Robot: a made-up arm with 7 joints.
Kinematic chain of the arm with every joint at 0, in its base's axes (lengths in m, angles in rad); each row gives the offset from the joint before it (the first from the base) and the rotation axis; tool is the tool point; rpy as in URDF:
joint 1: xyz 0 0 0.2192 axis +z
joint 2: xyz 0 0 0 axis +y
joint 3: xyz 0 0 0.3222 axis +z
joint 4: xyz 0.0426 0 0 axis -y
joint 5: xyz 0.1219 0 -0.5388 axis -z
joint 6: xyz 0 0 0 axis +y
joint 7: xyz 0.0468 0 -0.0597 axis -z
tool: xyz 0 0 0 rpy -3.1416 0 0
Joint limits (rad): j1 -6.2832..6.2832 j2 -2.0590..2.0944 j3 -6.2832..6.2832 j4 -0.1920..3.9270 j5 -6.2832..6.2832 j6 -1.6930..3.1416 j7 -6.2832..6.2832
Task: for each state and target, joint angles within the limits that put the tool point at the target. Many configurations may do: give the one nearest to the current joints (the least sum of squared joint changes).
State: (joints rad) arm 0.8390 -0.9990 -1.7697 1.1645 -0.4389 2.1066 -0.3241
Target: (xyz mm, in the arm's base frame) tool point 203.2 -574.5 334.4
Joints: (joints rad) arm 0.6554 -0.9028 -1.5641 1.2856 -0.4156 2.1715 -0.3241
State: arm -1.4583 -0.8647 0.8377 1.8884 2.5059 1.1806 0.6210
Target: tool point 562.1 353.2 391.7
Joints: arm -1.2159 -1.0383 1.4108 1.1354 2.4404 1.1986 0.6210
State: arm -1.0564 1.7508 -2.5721 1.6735 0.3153 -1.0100 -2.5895
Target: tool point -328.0 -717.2 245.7
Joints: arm -1.4131 2.0758 -2.1979 1.6577 0.2675 -1.0243 -2.5895
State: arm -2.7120 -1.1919 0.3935 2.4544 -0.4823 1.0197 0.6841
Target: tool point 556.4 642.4 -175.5
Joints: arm -2.3113 -1.9793 0.3859 3.0989 -0.4946 0.9965 0.6841
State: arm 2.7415 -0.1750 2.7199 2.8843 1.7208 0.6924 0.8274
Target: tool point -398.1 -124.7 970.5
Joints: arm 3.3032 0.0103 3.2707 3.7537 1.7148 0.5802 0.8274
